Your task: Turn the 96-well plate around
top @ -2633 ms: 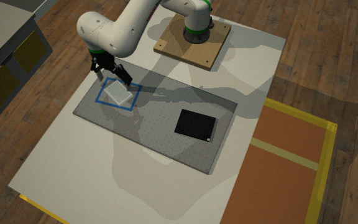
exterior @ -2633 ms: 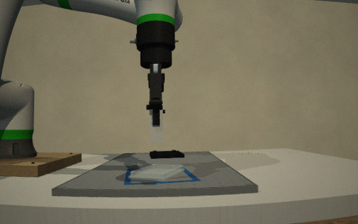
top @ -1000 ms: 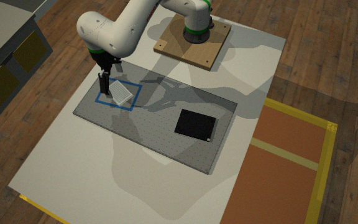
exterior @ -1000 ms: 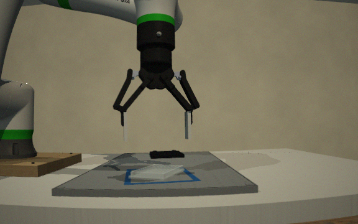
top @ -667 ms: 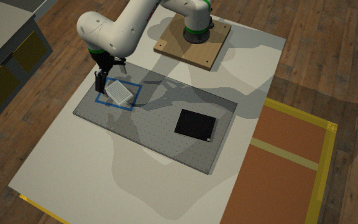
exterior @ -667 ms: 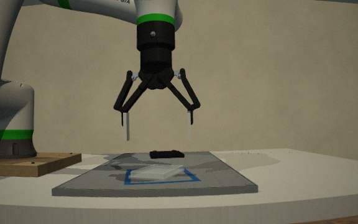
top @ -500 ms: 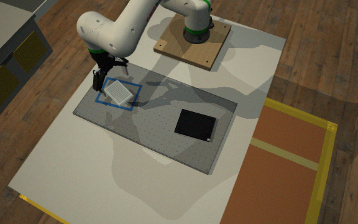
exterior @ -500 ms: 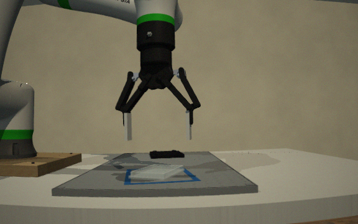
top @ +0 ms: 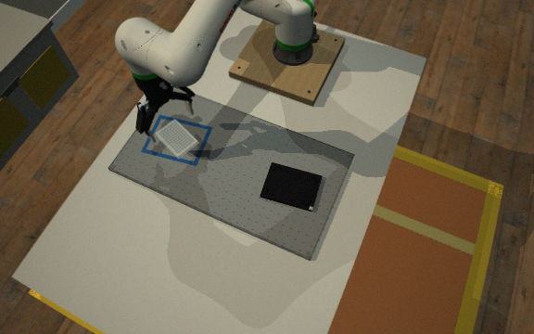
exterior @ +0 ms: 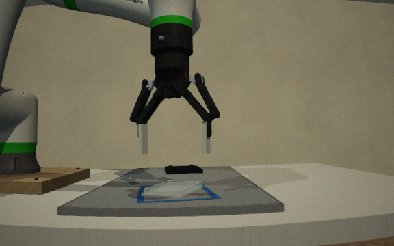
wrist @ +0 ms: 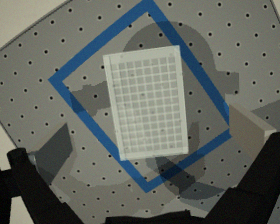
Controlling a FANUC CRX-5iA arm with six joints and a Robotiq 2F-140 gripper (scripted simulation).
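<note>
My gripper is now 8 cm above the 96-well plate. Round my hand: A1 mark 1 cm behind, 49 cm to the left, 8 cm below.
</note>
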